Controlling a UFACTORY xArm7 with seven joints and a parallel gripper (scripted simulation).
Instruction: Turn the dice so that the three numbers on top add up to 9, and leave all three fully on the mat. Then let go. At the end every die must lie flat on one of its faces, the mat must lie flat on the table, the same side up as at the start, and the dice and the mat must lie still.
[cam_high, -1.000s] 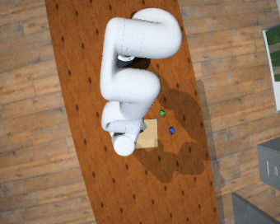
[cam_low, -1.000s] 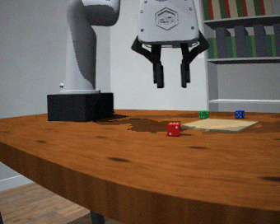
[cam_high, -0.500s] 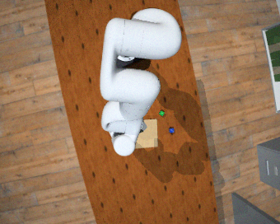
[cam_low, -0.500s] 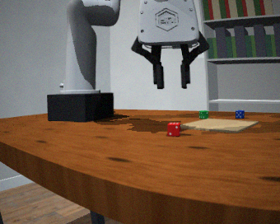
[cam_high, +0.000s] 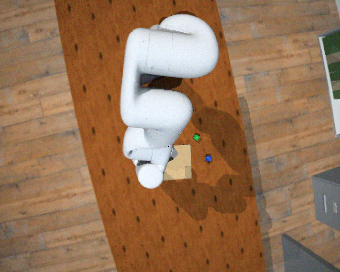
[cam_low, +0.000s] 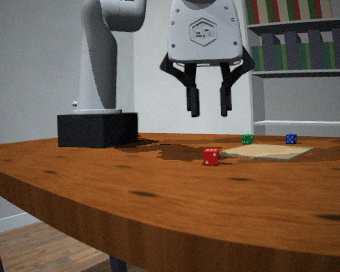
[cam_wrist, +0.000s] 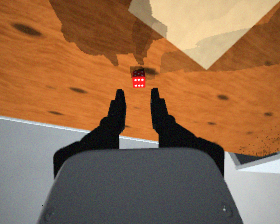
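Now: hand 7 cm above the red die and 1 cm to the left of it. Round my hand: blue die 26 cm to the left, 9 cm ahead, 7 cm below; tan mat 12 cm to the left, 8 cm below, 6 cm ahead; green die 24 cm to the left, 7 cm below, 1 cm behind.
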